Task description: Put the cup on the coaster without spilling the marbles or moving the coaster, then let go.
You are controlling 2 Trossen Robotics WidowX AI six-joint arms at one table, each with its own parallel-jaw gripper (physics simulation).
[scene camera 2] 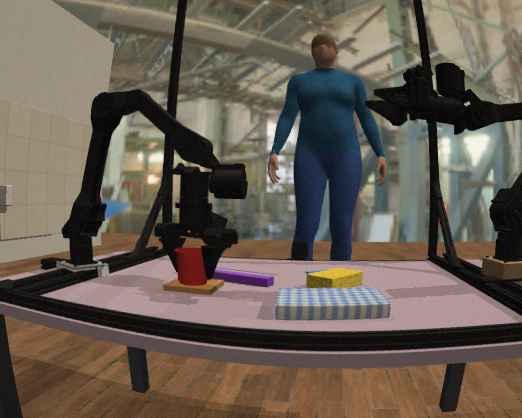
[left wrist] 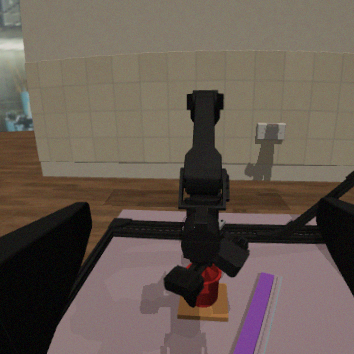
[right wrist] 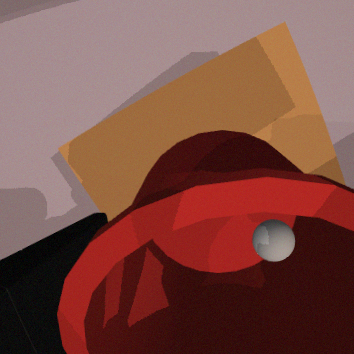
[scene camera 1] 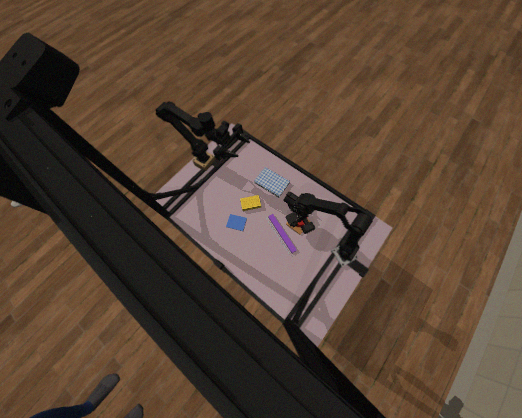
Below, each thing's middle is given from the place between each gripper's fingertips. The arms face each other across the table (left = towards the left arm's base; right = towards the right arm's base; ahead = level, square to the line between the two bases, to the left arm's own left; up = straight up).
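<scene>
My left gripper is 380 mm above the purple bar (scene camera 2: 260, 279), and it is also 120 mm past the bar and 310 mm to the left of it. The orange square (right wrist: 260, 87), counted from my left hand, is 380 mm below, 10 mm behind and 350 mm to the right.
My right hand is 20 mm above the orange square. As for the purple bar, it is 20 mm below my right hand, 40 mm to the left of it and 110 mm behind it.
</scene>
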